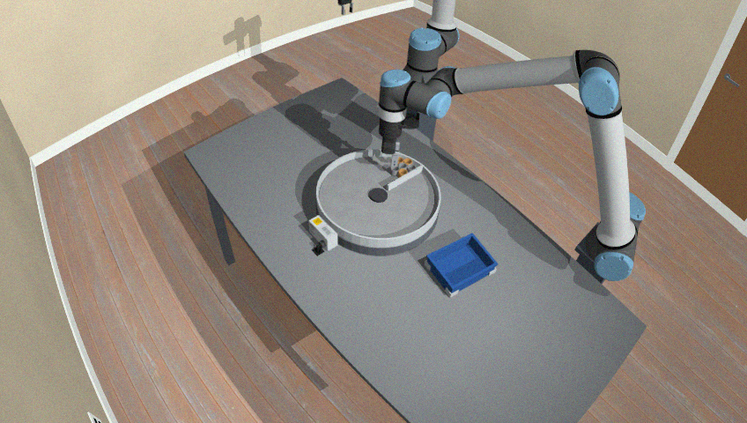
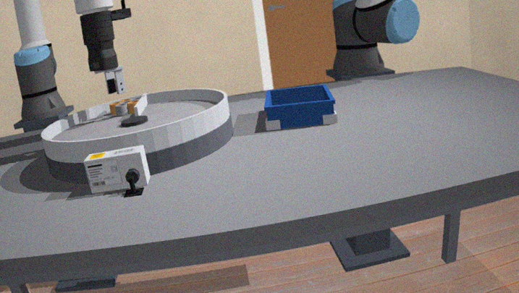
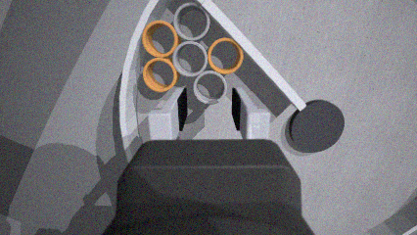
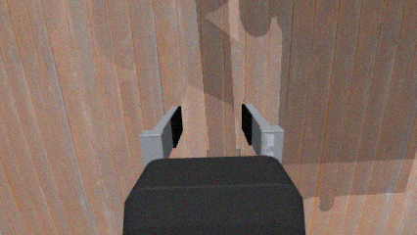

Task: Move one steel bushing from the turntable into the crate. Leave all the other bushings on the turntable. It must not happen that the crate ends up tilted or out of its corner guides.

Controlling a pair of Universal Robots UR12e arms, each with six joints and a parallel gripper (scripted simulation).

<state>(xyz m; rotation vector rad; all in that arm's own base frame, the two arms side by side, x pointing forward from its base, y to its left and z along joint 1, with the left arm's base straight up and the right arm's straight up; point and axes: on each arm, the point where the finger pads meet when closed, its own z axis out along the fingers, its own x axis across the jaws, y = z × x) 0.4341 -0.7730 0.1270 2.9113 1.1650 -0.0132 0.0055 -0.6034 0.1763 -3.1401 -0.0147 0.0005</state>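
Observation:
Now: left hand 110 mm short of the turntable, 70 mm to the right of it and 70 mm above it. The rest, counted from my left hand: blue crate 430 mm to the left, 100 mm below, 20 mm ahead.

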